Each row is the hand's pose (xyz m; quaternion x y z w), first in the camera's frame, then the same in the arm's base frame.
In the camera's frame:
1: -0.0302 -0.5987 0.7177 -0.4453 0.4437 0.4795 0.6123
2: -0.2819 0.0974 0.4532 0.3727 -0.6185 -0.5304 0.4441
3: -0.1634 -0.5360 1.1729 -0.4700 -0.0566 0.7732 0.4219
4: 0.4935 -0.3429 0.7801 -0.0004 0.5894 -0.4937 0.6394
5: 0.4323 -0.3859 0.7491 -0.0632 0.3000 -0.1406 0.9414
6: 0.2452 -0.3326 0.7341 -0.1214 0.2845 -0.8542 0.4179
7: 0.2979 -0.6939 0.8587 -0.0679 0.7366 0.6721 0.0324
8: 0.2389 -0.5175 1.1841 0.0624 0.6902 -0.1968 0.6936
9: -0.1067 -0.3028 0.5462 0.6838 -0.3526 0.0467 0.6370
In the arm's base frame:
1: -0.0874 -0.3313 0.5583 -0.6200 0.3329 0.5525 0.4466
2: -0.6006 0.0983 0.1462 0.4958 -0.5723 -0.3230 0.5677
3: -0.2947 -0.2702 0.9851 -0.5135 -0.1181 0.8339 0.1646
4: 0.2384 0.1551 0.5875 -0.1867 0.4909 -0.3707 0.7660
5: 0.2097 0.0833 0.5636 -0.2193 0.2165 0.0696 0.9488
6: 0.0237 0.0345 0.5305 -0.1891 0.1429 -0.7497 0.6179
7: 0.2241 -0.2288 0.7289 0.2840 -0.7542 -0.5816 0.1104
8: 0.0450 -0.0547 1.0083 -0.1703 0.6294 -0.0781 0.7542
9: -0.2710 -0.1432 0.3266 0.6837 -0.1923 0.2696 0.6503

